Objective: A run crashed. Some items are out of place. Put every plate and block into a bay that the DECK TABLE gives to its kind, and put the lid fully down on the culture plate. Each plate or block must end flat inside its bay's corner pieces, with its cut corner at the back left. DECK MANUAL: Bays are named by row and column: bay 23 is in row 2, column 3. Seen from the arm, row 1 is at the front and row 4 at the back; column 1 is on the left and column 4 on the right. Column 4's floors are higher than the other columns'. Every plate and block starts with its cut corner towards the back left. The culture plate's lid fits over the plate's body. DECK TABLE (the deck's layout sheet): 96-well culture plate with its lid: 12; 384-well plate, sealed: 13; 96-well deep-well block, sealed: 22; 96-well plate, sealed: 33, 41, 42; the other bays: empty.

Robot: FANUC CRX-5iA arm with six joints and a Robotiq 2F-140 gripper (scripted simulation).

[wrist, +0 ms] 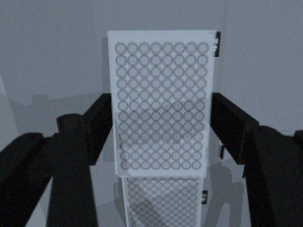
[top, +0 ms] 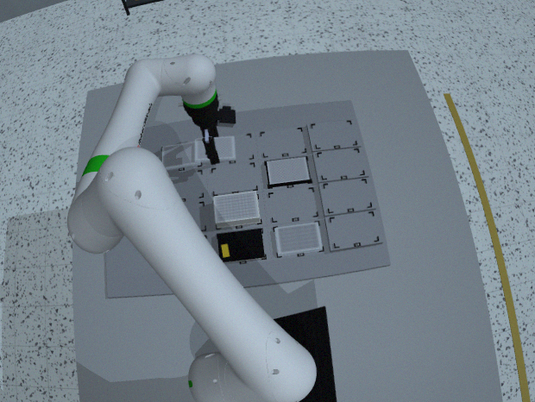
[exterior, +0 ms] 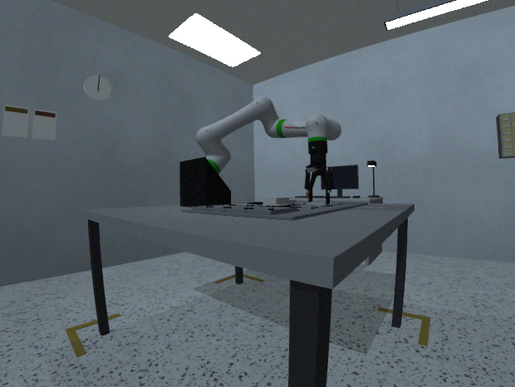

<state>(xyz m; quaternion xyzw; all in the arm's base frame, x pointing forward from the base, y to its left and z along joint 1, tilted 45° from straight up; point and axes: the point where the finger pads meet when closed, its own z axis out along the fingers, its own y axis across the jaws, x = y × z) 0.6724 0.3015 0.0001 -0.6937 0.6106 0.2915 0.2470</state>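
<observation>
The 96-well plate is 2 cm below my hand. From my hand the other things lie so: white plate 1 cm behind, 11 cm to the left, 3 cm below; deep-well block 21 cm behind, 8 cm to the right, 2 cm below; dark-sided plate 8 cm behind, 23 cm to the right, 3 cm below.
</observation>
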